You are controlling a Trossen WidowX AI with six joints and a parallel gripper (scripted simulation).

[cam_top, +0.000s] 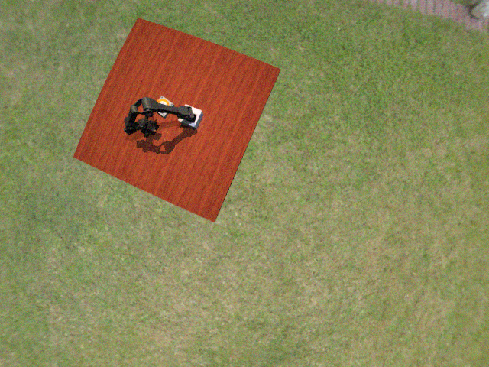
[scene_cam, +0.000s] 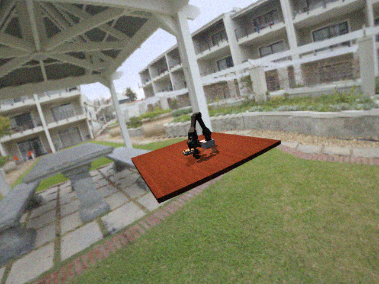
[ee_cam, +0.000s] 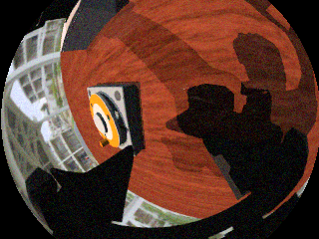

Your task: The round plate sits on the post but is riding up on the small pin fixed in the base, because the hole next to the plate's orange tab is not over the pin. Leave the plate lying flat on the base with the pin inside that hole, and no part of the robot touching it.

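Now: gripper tip 13 cm to the left of the round plate, 2 cm past it and 1 cm below it. The rest, counted from my gripper tip: grey square base (12 cm to the right, 4 cm behind).
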